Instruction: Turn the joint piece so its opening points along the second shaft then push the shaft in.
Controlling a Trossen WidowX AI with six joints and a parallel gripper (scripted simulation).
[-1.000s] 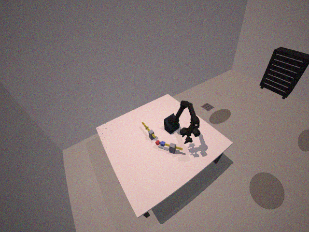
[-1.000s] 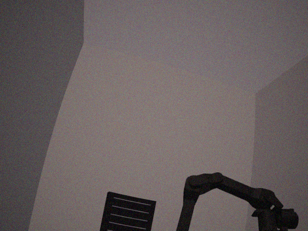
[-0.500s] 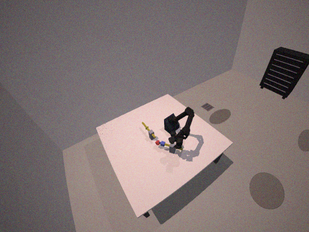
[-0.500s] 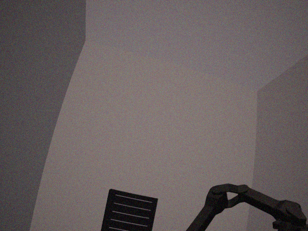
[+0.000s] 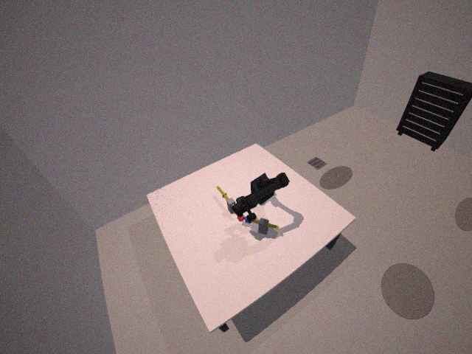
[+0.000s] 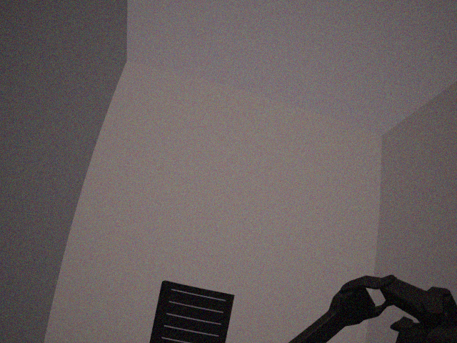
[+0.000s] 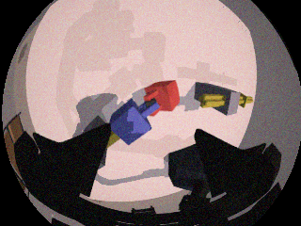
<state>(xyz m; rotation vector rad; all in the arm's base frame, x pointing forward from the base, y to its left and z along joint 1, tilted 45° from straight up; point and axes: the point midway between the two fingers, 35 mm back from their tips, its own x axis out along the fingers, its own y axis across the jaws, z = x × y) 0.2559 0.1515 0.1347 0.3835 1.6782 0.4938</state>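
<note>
Now: gripper tip 7 cm above the red square joint piece, 3 cm to the left of it and 2 cm short of it.
</note>
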